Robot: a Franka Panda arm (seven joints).
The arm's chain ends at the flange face. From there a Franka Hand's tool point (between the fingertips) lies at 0.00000 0.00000 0.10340 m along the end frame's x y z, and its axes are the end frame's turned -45 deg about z.
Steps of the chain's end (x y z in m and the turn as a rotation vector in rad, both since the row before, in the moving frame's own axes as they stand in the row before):
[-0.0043, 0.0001, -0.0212, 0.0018, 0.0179, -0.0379]
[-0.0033, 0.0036, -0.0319, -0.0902, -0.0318, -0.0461]
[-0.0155, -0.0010, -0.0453, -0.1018, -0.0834, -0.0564]
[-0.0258, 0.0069, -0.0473, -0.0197, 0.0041, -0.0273]
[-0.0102, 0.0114, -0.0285, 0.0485, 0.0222, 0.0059]
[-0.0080, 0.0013, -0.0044, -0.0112, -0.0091, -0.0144]
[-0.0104, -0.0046, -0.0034, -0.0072, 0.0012, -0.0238]
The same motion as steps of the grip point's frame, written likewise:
[-0.0016, -0.0018, -0.0212, -0.0114, 0.0139, -0.0379]
[-0.0137, 0.0047, -0.0324, -0.0413, -0.0863, -0.0461]
[-0.0237, -0.0099, -0.0462, -0.0130, -0.1310, -0.0564]
[-0.0242, -0.0116, -0.0473, -0.0168, -0.0110, -0.0273]
[-0.0101, -0.0011, -0.0286, 0.0186, 0.0500, 0.0059]
[-0.0081, -0.0046, -0.0044, -0.0015, -0.0144, -0.0144]
[-0.0045, -0.0100, -0.0034, -0.0059, -0.0042, -0.0238]

